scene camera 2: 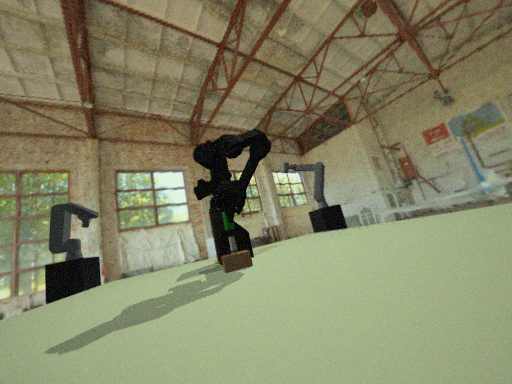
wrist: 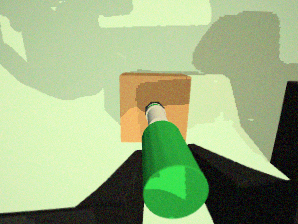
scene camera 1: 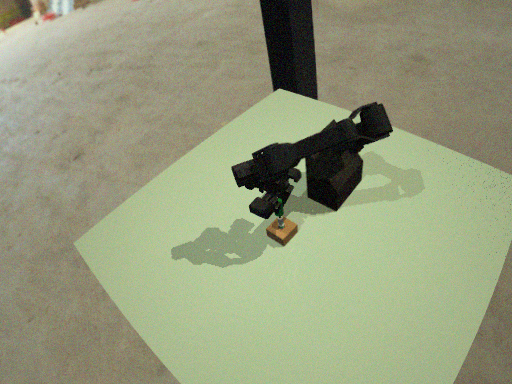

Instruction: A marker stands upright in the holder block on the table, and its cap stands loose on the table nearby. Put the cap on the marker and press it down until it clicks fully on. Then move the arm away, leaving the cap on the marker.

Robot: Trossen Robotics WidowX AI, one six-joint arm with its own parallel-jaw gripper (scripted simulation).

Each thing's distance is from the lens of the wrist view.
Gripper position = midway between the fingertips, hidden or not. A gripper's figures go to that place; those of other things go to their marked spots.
gripper (wrist: 164, 153): 0.11 m
green cap (wrist: 172, 179): 0.08 m
